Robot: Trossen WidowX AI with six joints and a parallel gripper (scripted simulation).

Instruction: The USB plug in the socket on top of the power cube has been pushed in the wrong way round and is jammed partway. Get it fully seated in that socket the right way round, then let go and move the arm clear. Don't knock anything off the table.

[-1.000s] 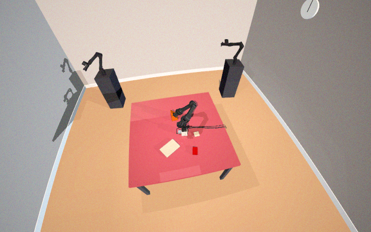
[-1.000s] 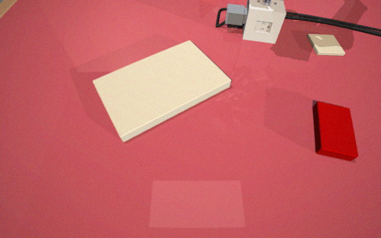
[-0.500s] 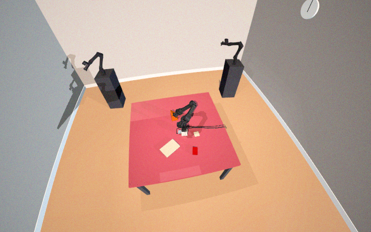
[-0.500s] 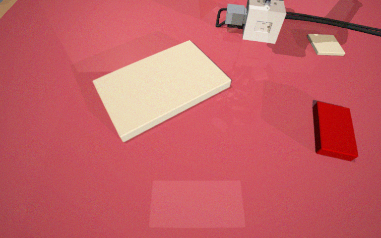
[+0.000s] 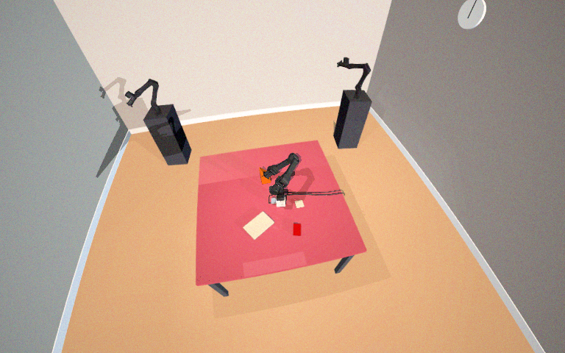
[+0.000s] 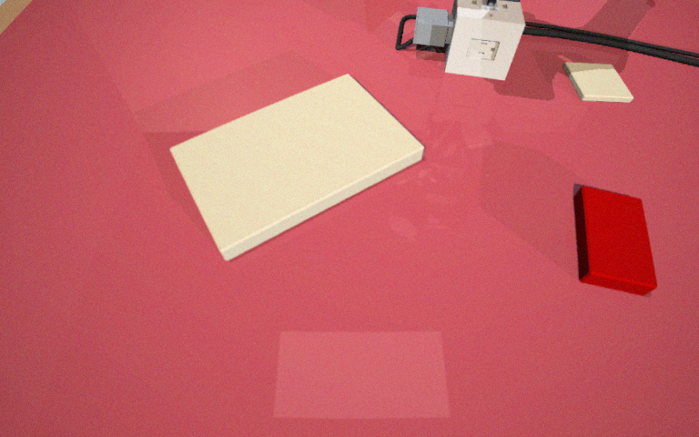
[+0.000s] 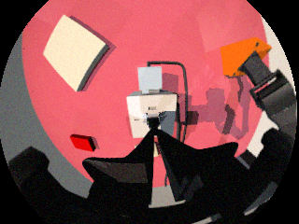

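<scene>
My gripper tip is 20 mm above the dark USB plug. From my gripper tip the other things lie so: red block (270 mm ahead, 110 mm to the left, 100 mm below); then cream tile (20 mm ahead, 160 mm to the left, 100 mm below); then cream slab (200 mm ahead, 200 mm to the right, 100 mm below).
</scene>
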